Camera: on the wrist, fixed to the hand. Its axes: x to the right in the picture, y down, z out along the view.
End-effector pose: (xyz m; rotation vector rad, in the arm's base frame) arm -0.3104 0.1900 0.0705 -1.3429 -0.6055 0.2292
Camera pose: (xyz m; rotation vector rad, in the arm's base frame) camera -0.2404 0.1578 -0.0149 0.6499 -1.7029 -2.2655
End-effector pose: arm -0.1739 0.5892 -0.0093 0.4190 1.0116 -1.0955
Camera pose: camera -0.1296 0.6703 -0.0779 1.0961 -0.6331 1.6989
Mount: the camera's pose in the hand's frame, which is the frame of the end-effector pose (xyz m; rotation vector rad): 0.0184 0.0870 -0.0730 -0.1215 0.1677 -3.0753
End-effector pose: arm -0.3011 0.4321 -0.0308 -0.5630 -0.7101 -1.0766
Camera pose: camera -0.1976 0.4016 -0.0708 -0.7736 0.5084 1.9712
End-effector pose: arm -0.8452 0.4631 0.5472 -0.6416 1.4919 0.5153
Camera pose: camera -0.9572 0.4766 0.5246 -1.9681 -0.6605 -1.7880
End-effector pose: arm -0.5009 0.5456 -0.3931 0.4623 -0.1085 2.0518
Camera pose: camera -0.6037 0.5360 -0.4439 -0.0319 0.3818 -0.9622
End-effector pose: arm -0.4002 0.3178 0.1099 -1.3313 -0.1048 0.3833
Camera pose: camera -0.3803 0.2724 0.0061 -0.0281 -1.6366 -2.2532
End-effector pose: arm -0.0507 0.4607 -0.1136 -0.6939 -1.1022 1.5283
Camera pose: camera -0.0282 0.4994 -0.2196 0.8950 -0.6775 -1.2409
